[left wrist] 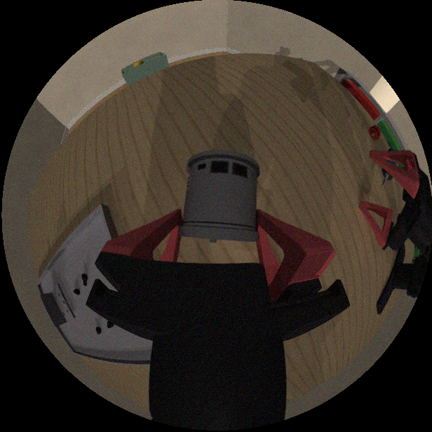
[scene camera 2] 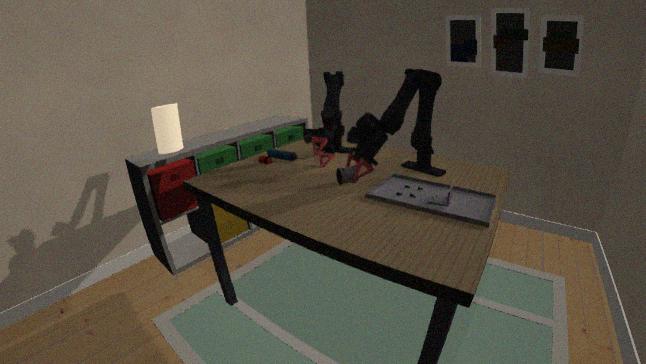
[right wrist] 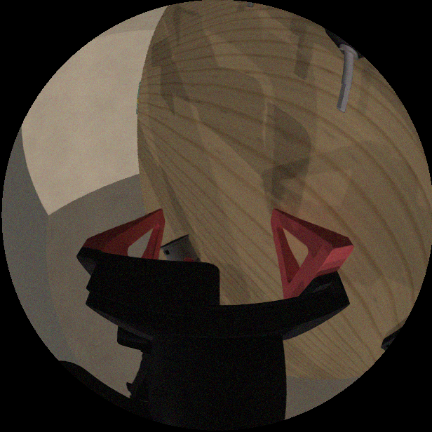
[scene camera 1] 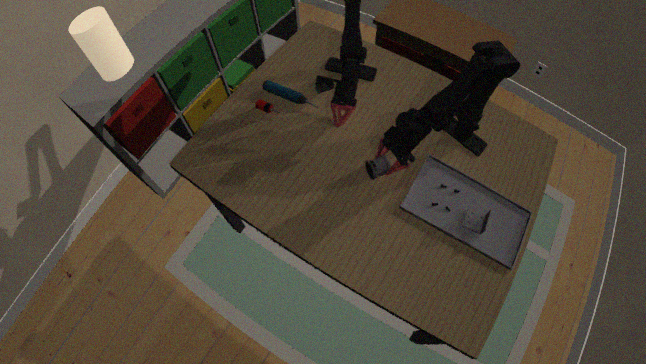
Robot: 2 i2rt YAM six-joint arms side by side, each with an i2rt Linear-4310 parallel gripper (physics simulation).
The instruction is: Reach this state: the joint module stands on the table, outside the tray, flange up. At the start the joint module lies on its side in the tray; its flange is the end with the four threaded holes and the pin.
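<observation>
The grey cylindrical joint module lies on its side, outside the tray, on or very near the table. In the left wrist view its flange end, with the pin, faces my left gripper's palm; its vented end faces away. The four threaded holes are hidden. My left gripper is shut on the module near the flange end, one finger on each side. My right gripper is open and empty, away from the module.
The tray holds an angled bracket and several small dark screws. A blue screwdriver and a small red tool lie beyond my right gripper. A small black object is beside the right arm.
</observation>
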